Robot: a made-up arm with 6 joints. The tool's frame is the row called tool.
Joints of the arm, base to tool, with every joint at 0 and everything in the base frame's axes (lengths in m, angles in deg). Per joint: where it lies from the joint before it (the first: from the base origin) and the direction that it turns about. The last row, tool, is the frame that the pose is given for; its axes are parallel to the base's.
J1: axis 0 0 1 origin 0.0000 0.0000 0.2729
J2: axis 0 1 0 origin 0.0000 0.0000 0.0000
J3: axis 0 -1 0 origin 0.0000 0.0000 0.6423
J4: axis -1 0 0 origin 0.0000 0.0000 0.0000
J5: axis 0 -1 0 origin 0.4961 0.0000 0.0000
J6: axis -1 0 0 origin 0.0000 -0.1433 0.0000
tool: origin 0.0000 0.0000 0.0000
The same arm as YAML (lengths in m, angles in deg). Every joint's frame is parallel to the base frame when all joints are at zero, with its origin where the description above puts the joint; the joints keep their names.
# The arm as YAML. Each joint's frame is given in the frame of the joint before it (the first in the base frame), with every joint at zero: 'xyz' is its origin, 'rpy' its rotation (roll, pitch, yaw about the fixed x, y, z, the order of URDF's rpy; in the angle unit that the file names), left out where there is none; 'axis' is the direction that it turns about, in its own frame. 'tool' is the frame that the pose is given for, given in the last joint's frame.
units:
  length: m
  angle: deg
joints:
  - name: J1
    type: revolute
    origin:
      xyz: [0.0, 0.0, 0.2729]
    axis: "+z"
  - name: J2
    type: revolute
    origin:
      xyz: [0.0, 0.0, 0.0]
    axis: "+y"
  - name: J3
    type: revolute
    origin:
      xyz: [0.0, 0.0, 0.6423]
    axis: "-y"
  - name: J4
    type: revolute
    origin:
      xyz: [0.0, 0.0, 0.0]
    axis: "-x"
  - name: J5
    type: revolute
    origin:
      xyz: [0.4961, 0.0, 0.0]
    axis: "-y"
  - name: J6
    type: revolute
    origin:
      xyz: [0.0, -0.1433, 0.0]
    axis: "-x"
tool:
  origin:
    xyz: [0.0, 0.0, 0.0]

